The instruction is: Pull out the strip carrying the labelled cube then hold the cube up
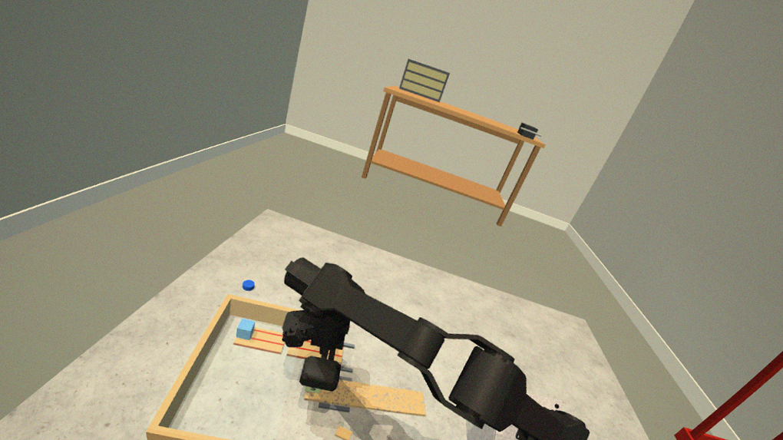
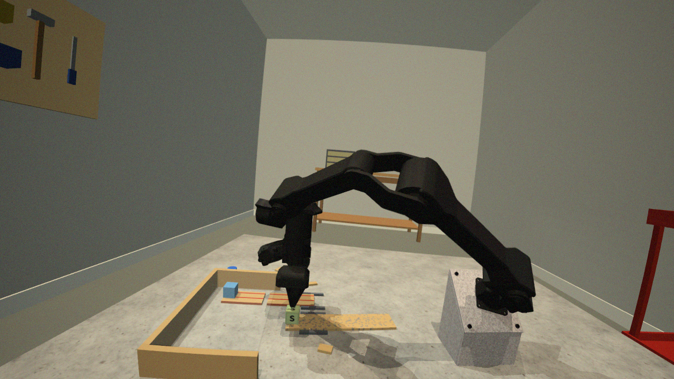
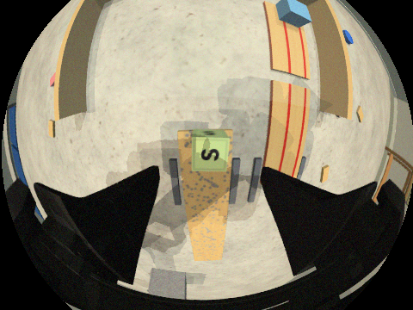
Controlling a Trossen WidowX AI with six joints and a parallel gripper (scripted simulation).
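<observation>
My gripper tip is 90 mm past the tan block, 60 mm to the right of it and 60 mm above it. Also, from my gripper tip: blue disc 280 mm ahead, 190 mm to the right, 60 mm below.
</observation>
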